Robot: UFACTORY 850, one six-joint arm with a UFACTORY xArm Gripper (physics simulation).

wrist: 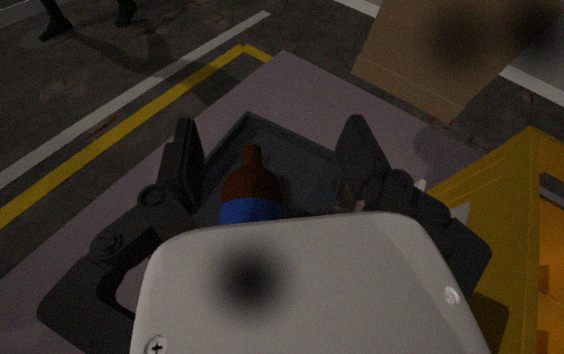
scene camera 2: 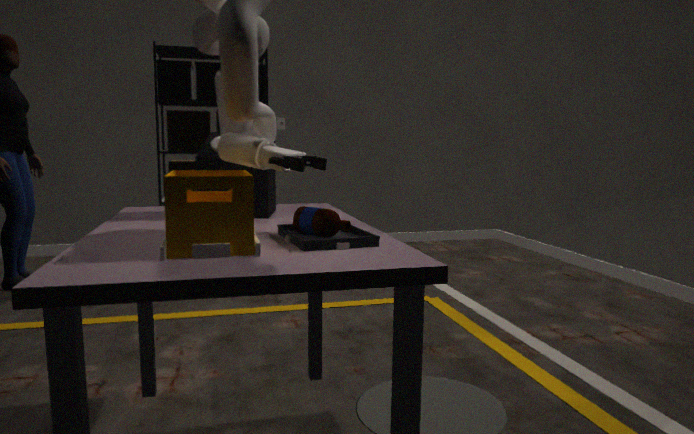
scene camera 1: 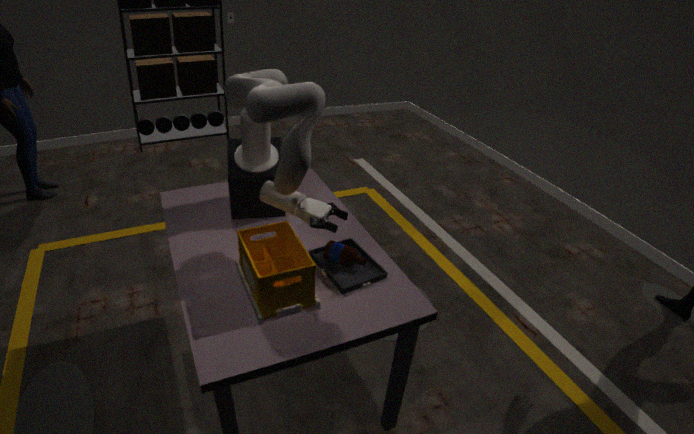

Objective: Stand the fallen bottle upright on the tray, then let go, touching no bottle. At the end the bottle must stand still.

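Observation:
The brown bottle with a blue label [scene camera 1: 348, 254] [scene camera 2: 321, 221] [wrist: 251, 187] lies on its side on the black tray [scene camera 1: 353, 281] [scene camera 2: 358, 240] [wrist: 305, 152]. Its neck points right in both scene views and up the picture in the wrist view, where its base end is hidden behind the gripper's housing. My gripper [scene camera 1: 338, 221] [scene camera 2: 313, 163] [wrist: 273, 134] is open and empty. It is tilted close to level, higher than the bottle and apart from it, on the robot-base side of the tray.
A yellow crate [scene camera 1: 294, 301] [scene camera 2: 209, 225] [wrist: 505, 200] stands on the table [scene camera 1: 230, 353] [scene camera 2: 286, 266] beside the tray, on a light base. A shelf unit [scene camera 1: 179, 137] [scene camera 2: 155, 127] and a person [scene camera 1: 25, 127] [scene camera 2: 15, 194] are behind. A brown panel [wrist: 410, 65] shows past the table edge.

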